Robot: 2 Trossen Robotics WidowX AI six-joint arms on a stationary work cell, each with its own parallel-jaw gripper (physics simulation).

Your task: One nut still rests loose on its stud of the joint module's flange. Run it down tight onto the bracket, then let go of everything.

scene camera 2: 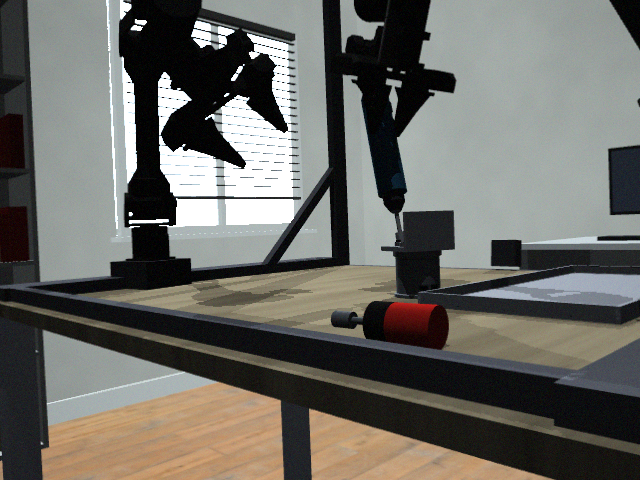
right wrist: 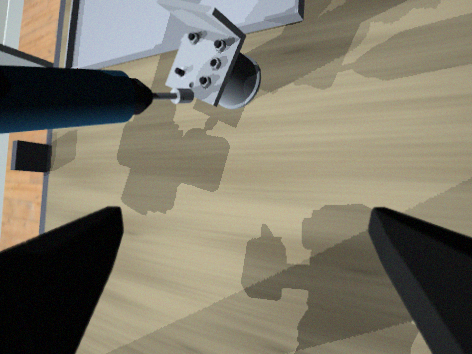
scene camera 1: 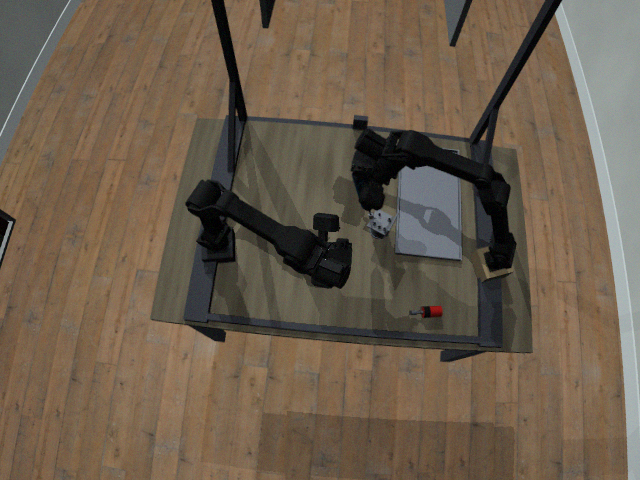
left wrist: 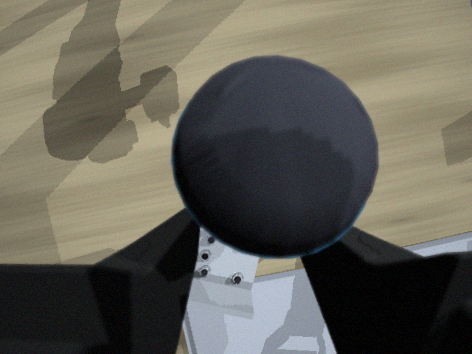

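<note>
A pale bracket with several studs stands on the upright dark joint module. Nuts ring several studs; one stud shows no clear nut. Which nut is loose cannot be told. My left gripper is shut on the blue nut driver, tilted and pointing down. Its socket is low at the bracket's corner; contact is unclear, and the driver's handle hides it in the left wrist view. My right gripper is open and empty, high above the table.
A red and black driver lies near the table's front edge. A shallow grey tray lies right of the joint module in both scene views. A small black block stands at the back edge.
</note>
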